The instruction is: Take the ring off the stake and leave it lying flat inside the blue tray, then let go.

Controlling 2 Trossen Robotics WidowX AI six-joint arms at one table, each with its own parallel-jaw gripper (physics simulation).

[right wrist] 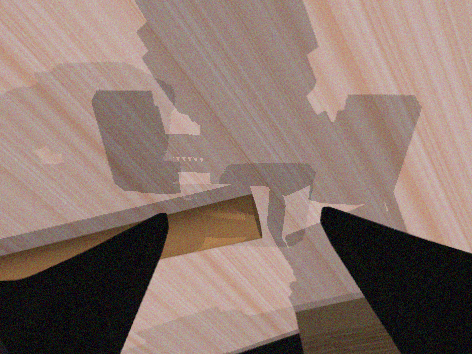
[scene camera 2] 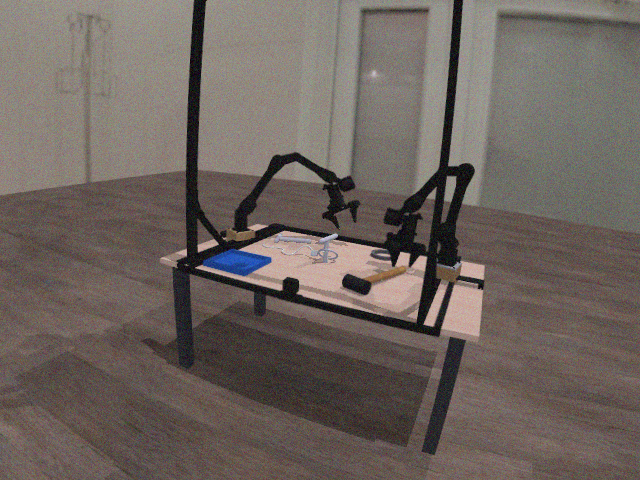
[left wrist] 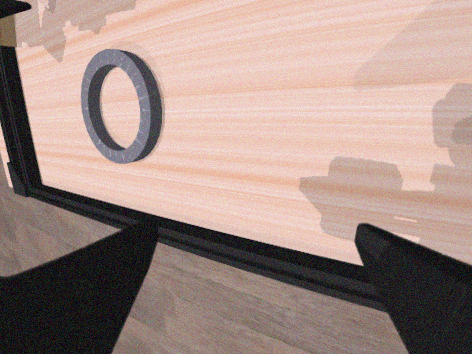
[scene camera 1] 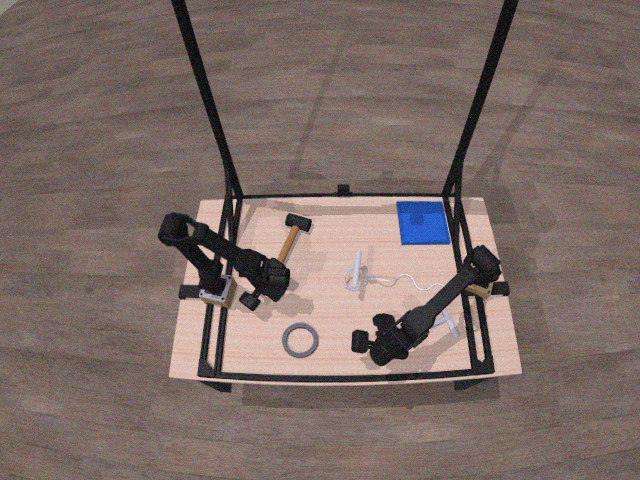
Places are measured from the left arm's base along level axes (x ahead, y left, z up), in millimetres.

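Pixels of known places: left gripper, fingertip midpoint: [scene camera 2: 347,226] [left wrist: 257,231] [scene camera 1: 365,350]; right gripper, fingertip midpoint: [right wrist: 245,217] [scene camera 2: 401,267]; left arm's base, origin of the base link: [scene camera 2: 240,229]; right arm's base, origin of the base link: [scene camera 2: 446,263] [scene camera 1: 215,286].
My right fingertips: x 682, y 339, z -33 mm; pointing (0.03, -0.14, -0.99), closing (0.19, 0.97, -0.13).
Observation:
For each thing: its top centre in the pictures, then the offset to it from my right fingertips. "pt": a spot on its surface instead.
- white stake, middle of its top: [scene camera 1: 356,267] [scene camera 2: 328,236] 260 mm back, 171 mm right, 85 mm up
- thin pale ring, surface spot: [scene camera 1: 344,279] [scene camera 2: 337,254] pt 228 mm back, 146 mm right, 14 mm up
- blue tray, middle of its top: [scene camera 2: 237,258] [scene camera 1: 423,220] 408 mm back, 510 mm right, 1 mm down
- thicker grey ring, middle of its top: [left wrist: 111,109] [scene camera 1: 299,339] [scene camera 2: 384,253] 181 mm back, 108 mm left, 9 mm down
- hammer, middle of its top: [scene camera 1: 283,248] [scene camera 2: 380,269] 20 mm ahead, 159 mm right, 26 mm up
- white T-shaped piece, middle of its top: [scene camera 1: 430,328] [scene camera 2: 294,237] 568 mm back, 106 mm right, 4 mm down
A white stake [scene camera 1: 357,268] [scene camera 2: 326,249] stands near the table's middle, with a thin pale ring [scene camera 1: 345,279] [scene camera 2: 337,254] around its lower part. The blue tray [scene camera 1: 434,232] [scene camera 2: 235,263] lies at the upper right in scene camera 1 and shows nothing inside. My left gripper [scene camera 1: 385,338] [scene camera 2: 346,224] [left wrist: 257,231] is open and empty, raised above the table, below and right of the stake in scene camera 1. My right gripper [scene camera 1: 271,281] [scene camera 2: 402,264] [right wrist: 245,217] is open and empty above the hammer handle's end. Stake and tray do not show in either wrist view.
A thicker grey ring [scene camera 1: 284,340] [left wrist: 145,110] lies flat near the table's lower edge. A hammer [scene camera 1: 298,222] [scene camera 2: 356,283] [right wrist: 215,227] lies left of the stake in scene camera 1. A white cord runs from the pale ring toward a white T-shaped piece [scene camera 1: 450,324] [scene camera 2: 294,239], partly under my left arm.

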